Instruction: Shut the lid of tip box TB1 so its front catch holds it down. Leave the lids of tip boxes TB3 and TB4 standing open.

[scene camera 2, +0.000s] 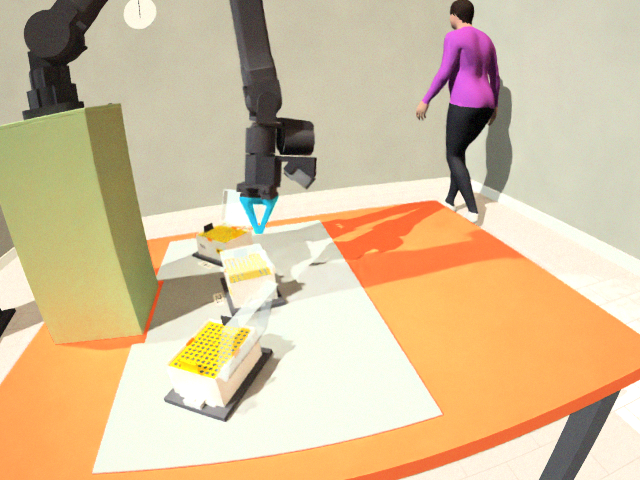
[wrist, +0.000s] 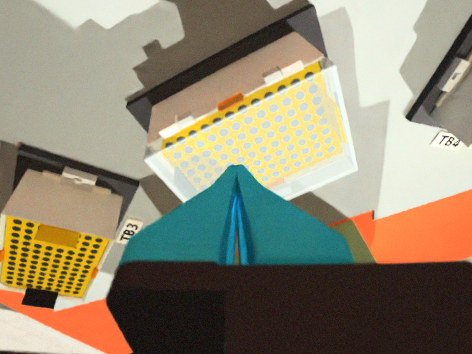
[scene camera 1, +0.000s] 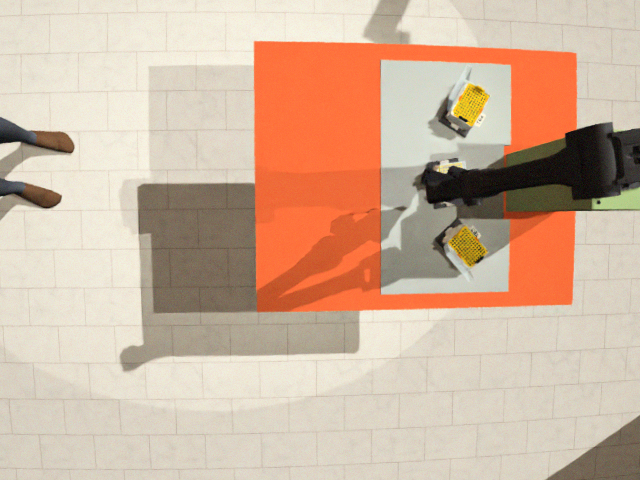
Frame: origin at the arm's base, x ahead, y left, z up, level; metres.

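Seen in the pictures: gripper, fingertip midpoint: (scene camera 2: 258, 233) (wrist: 236, 176); arm's base at its link origin: (scene camera 2: 56, 114).
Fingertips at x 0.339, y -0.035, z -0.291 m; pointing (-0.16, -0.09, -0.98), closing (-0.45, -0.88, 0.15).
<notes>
Offsets run from my fingertips to a thing's top centre. "pt": to the spot under its first point. Level surfaces: height alone.
Tip box TB1 (scene camera 1: 450, 167) (scene camera 2: 251, 293) (wrist: 200, 107) is the middle box. Its clear lid {pt dz -0.041, dx -0.034, dy -0.020 m} (scene camera 2: 247, 260) (wrist: 350, 159) lies over the yellow tip rack, down or nearly down; its front catch is hidden, so I cannot tell if it holds. My gripper (scene camera 2: 258, 230) (wrist: 236, 176) is shut and empty, with its fingertips above TB1 and a gap under them in scene camera 2. TB3 {dz -0.044, dx -0.048, dy +0.209 m} (scene camera 1: 466, 246) (scene camera 2: 223, 241) (wrist: 60, 197) has its lid {dz +0.035, dx +0.009, dy +0.243 m} (scene camera 1: 461, 266) (scene camera 2: 231, 206) standing open. TB4 (scene camera 1: 469, 104) (scene camera 2: 199, 382) has its lid {dz +0.035, dx -0.094, dy -0.282 m} (scene camera 1: 458, 88) (scene camera 2: 263, 312) standing open; its edge shows in the wrist view (wrist: 455, 90).
The boxes stand on dark bases on a pale grey mat {dz -0.119 m} (scene camera 1: 403, 103) (scene camera 2: 336, 403) on the orange table {dz -0.122 m} (scene camera 1: 315, 103) (scene camera 2: 491, 335). The arm's green pedestal (scene camera 1: 537, 198) (scene camera 2: 51, 232) rises beside the mat. TB3 and TB4 stand on either side of TB1. A person (scene camera 2: 473, 67) stands beyond the table.
</notes>
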